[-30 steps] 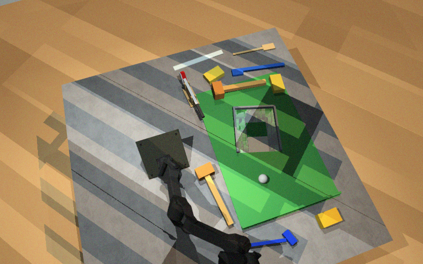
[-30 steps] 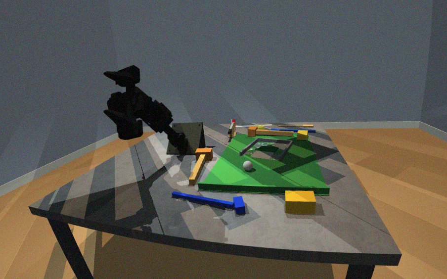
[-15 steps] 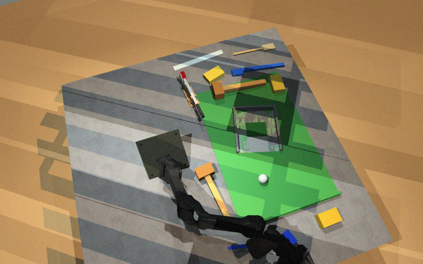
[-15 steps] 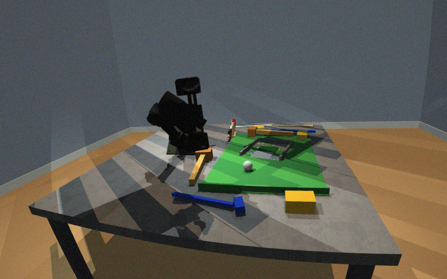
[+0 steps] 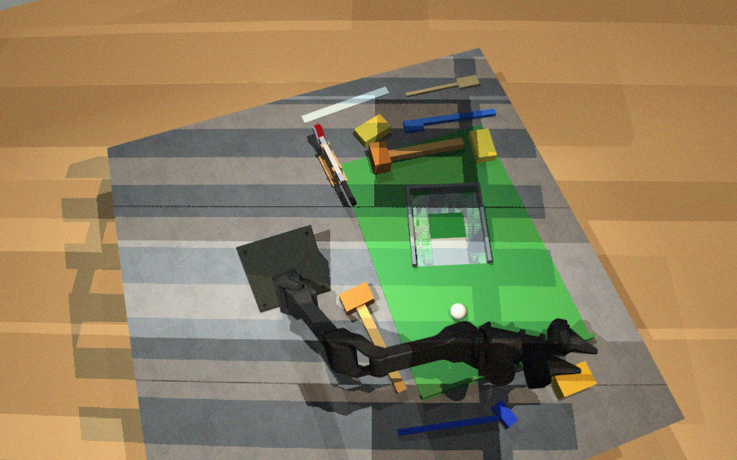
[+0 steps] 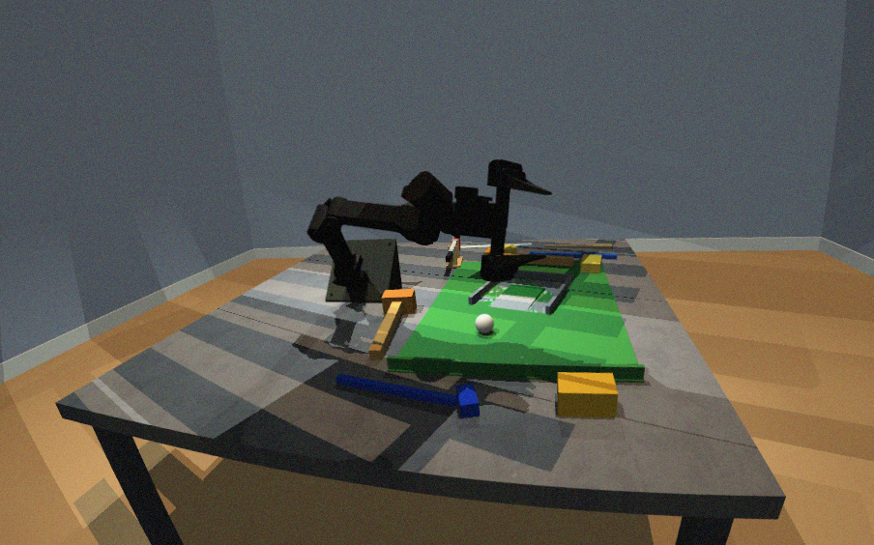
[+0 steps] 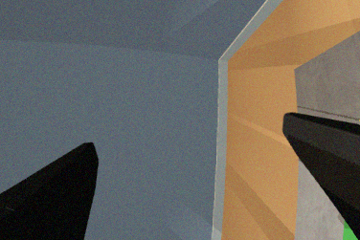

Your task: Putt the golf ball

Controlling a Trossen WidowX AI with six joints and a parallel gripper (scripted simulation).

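Now: gripper tip 790 mm to the right of the red putter, 270 mm past it and 240 mm above it. From my gripper tip the other things lie so: white golf ball (270 mm below, 260 mm to the left, 120 mm behind); green mat (430 mm to the left, 300 mm below, 40 mm behind); blue putter (280 mm below, 240 mm behind, 10 mm to the left).
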